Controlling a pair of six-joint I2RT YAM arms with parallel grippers.
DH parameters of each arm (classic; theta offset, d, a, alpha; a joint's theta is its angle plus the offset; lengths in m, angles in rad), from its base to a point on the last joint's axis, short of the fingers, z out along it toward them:
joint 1: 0 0.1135 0.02 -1.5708
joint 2: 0 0 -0.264 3.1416
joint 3: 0.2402 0 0.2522 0
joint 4: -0.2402 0 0.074 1.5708
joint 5: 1.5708 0 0 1.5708
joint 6: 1.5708 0.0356 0 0
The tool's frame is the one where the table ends.
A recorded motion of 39 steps. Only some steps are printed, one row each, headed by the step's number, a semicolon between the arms.
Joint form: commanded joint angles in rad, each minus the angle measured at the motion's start. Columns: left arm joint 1, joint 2, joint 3, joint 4, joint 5, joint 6; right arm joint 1, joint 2, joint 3, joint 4, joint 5, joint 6.
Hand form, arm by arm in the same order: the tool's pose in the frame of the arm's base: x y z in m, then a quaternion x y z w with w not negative. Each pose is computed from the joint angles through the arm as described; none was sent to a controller.
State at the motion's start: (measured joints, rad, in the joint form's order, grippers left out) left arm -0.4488 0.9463 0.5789 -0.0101 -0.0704 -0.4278; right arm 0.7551 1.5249 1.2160 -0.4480 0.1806 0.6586
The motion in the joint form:
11: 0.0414 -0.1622 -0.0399 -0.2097 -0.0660 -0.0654; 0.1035 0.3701 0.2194 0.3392 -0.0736 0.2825
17: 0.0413 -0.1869 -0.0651 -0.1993 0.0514 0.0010; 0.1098 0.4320 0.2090 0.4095 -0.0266 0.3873
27: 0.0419 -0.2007 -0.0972 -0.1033 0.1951 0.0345; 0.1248 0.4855 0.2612 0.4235 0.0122 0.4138
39: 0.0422 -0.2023 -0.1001 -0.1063 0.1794 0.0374; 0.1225 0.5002 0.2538 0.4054 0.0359 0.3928
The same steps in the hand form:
11: 0.1699 -0.0680 0.2497 -0.07216 0.84668 -0.17584 0.49699; 0.2920 0.3324 0.2500 0.06179 0.87395 0.34663 0.33503
17: 0.1648 -0.0704 0.2457 -0.01321 0.84824 -0.20711 0.48725; 0.2979 0.3411 0.2266 0.11582 0.86797 0.35149 0.33116
27: 0.1634 -0.0752 0.2463 0.04063 0.82530 -0.26593 0.49649; 0.3024 0.3550 0.2219 0.13013 0.86185 0.35286 0.34025
39: 0.1632 -0.0745 0.2452 0.03722 0.82687 -0.25863 0.49801; 0.3034 0.3532 0.2113 0.12660 0.87112 0.32749 0.34332

